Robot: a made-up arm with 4 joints. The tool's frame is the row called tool.
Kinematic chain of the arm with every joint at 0, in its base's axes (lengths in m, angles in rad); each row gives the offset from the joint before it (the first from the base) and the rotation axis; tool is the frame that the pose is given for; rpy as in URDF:
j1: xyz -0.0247 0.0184 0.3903 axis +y
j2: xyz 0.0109 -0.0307 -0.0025 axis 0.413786 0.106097 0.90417
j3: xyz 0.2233 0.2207 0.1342 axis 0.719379 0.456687 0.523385
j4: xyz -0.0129 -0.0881 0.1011 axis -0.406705 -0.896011 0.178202
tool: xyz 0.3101 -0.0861 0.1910 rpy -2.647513 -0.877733 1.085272
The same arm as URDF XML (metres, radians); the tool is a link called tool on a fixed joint. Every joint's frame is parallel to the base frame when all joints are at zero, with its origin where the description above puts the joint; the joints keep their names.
<robot name="arm">
  <joint name="tool_fixed" type="fixed">
    <parent link="link4"/>
    <child link="tool"/>
    <origin xyz="0.3101 -0.0861 0.191" rpy="-2.6475 -0.8777 1.0853"/>
  </joint>
  <joint name="j4" type="continuous">
    <parent link="link3"/>
    <child link="link4"/>
    <origin xyz="-0.0129 -0.0881 0.1011" rpy="0 0 0"/>
    <axis xyz="-0.406705 -0.896011 0.178202"/>
  </joint>
  <joint name="j3" type="continuous">
    <parent link="link2"/>
    <child link="link3"/>
    <origin xyz="0.2233 0.2207 0.1342" rpy="0 0 0"/>
    <axis xyz="0.719379 0.456687 0.523385"/>
  </joint>
  <joint name="j2" type="continuous">
    <parent link="link1"/>
    <child link="link2"/>
    <origin xyz="0.0109 -0.0307 -0.0025" rpy="0 0 0"/>
    <axis xyz="0.413786 0.106097 0.90417"/>
  </joint>
  <joint name="j1" type="continuous">
    <parent link="base"/>
    <child link="link1"/>
    <origin xyz="-0.0247 0.0184 0.3903" rpy="0 0 0"/>
    <axis xyz="0 1 0"/>
  </joint>
  <link name="base"/>
  <link name="link1"/>
  <link name="link2"/>
  <link name="link3"/>
  <link name="link4"/>
  <link name="tool"/>
</robot>

